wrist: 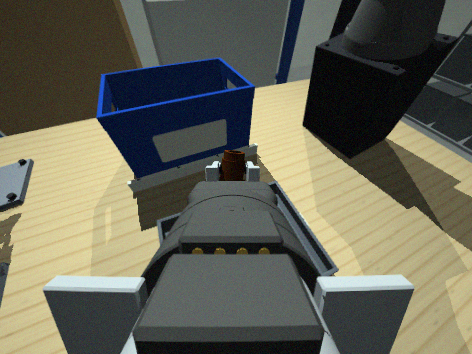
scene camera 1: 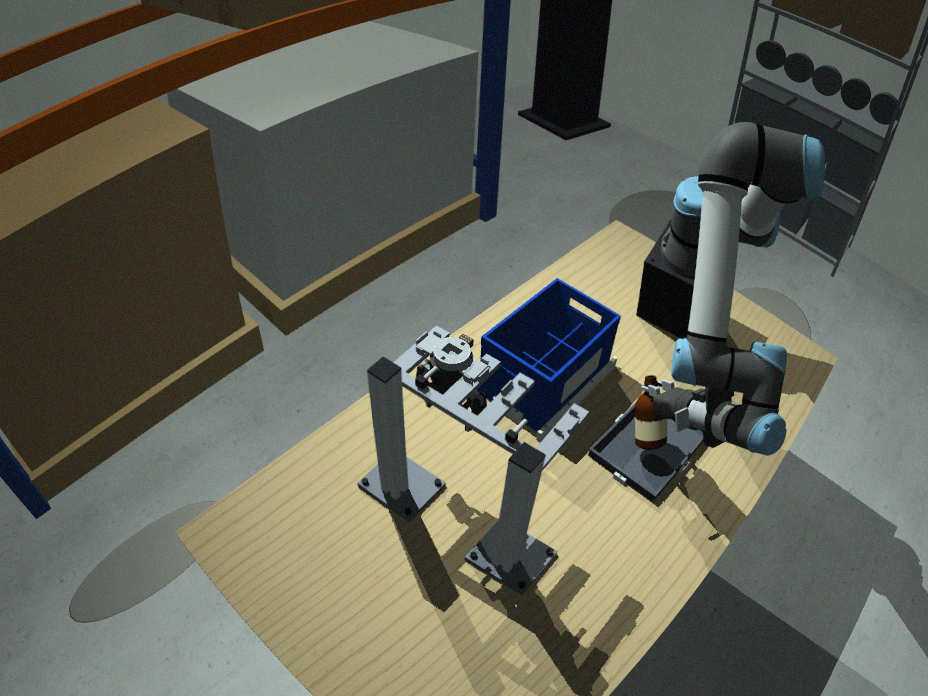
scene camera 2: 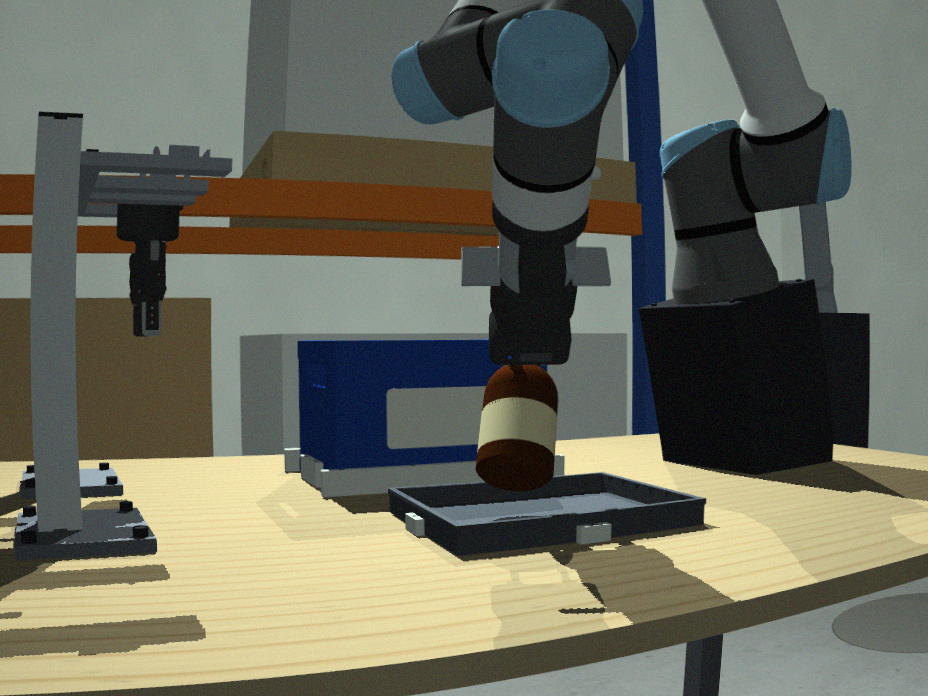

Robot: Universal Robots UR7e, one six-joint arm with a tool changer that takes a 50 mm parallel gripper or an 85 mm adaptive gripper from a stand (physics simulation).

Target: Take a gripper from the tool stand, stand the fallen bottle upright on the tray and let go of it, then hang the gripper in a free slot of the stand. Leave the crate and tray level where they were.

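Seen in the pictures: arm's base, origin of its link: (wrist: 382,41) (scene camera 1: 688,253) (scene camera 2: 726,293).
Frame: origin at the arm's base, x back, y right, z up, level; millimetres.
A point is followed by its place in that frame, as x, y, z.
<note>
The brown bottle with a cream label (scene camera 1: 650,428) @[-410, -246, -132] (scene camera 2: 517,423) @[-394, -266, -140] (wrist: 233,165) @[-363, -196, -69] hangs nearly upright, leaning a little, with its base raised above the tray. My gripper (scene camera 1: 657,388) (scene camera 2: 529,362) (wrist: 232,171) is shut on the bottle's neck, coming in from the side; its body hides the neck in scene camera 2 and most of the bottle in the wrist view. The dark tray (scene camera 1: 623,479) (scene camera 2: 524,536) @[-414, -345, -228] (wrist: 305,230) @[-240, -248, -220] lies flat on the table. The tool stand (scene camera 1: 388,434) @[-898, -7, -4] (scene camera 2: 56,337) @[-809, -268, -59] holds another gripper (scene camera 2: 146,318) and has an empty slot at its right.
The blue crate (scene camera 1: 541,404) @[-541, -40, -147] (scene camera 2: 344,412) @[-529, -51, -145] (wrist: 135,135) @[-502, -46, -109] stands level beside the tray, behind a low grey rail. The black robot pedestal (scene camera 1: 663,299) @[-67, 2, -123] (scene camera 2: 738,382) @[-41, -93, -118] (wrist: 350,100) @[-60, -47, -95] stands at the back right. The stand's second post (scene camera 1: 517,501) @[-832, -270, 41] is close to the tray.
</note>
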